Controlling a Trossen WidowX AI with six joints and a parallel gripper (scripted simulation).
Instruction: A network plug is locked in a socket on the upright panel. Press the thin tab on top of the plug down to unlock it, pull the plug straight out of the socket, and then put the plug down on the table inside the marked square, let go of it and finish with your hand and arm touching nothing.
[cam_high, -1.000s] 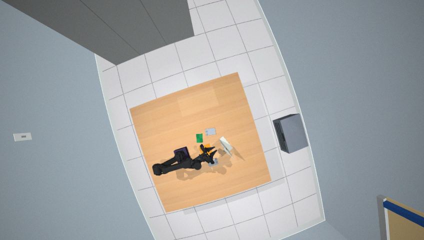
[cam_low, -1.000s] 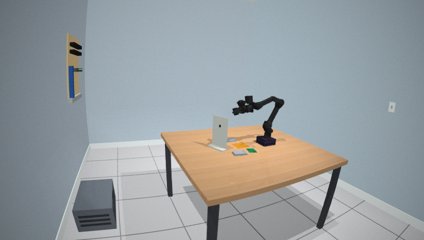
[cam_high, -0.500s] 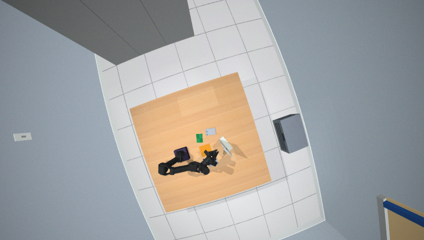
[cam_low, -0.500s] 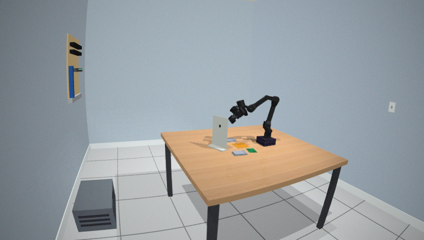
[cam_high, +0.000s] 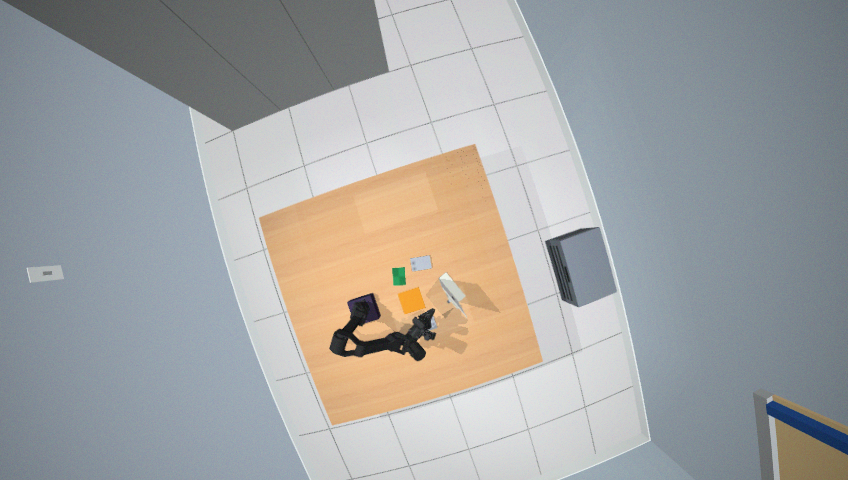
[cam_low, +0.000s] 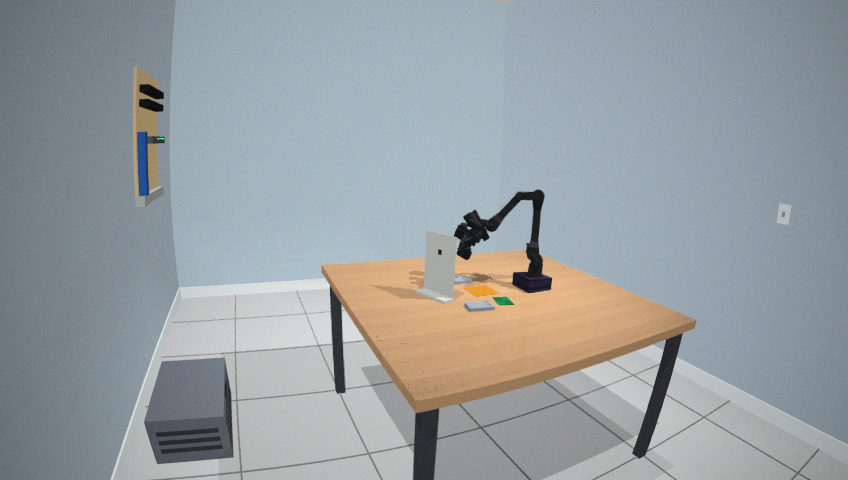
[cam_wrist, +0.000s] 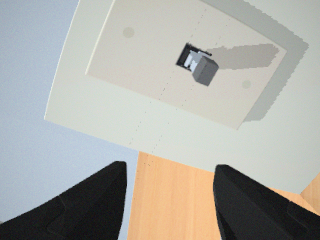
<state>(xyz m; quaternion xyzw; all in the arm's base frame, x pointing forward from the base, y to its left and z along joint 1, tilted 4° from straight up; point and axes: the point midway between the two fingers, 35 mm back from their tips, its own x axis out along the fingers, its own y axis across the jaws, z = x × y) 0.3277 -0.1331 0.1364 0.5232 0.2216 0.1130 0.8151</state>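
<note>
My gripper tip is 8 cm short of the grey network plug and 2 cm above it. The rest, counted from my gripper tip: orange marked square (21 cm below, 11 cm behind, 3 cm to the left); green square (21 cm below, 18 cm to the left, 12 cm behind); upright white panel (10 cm ahead, 9 cm below).
</note>
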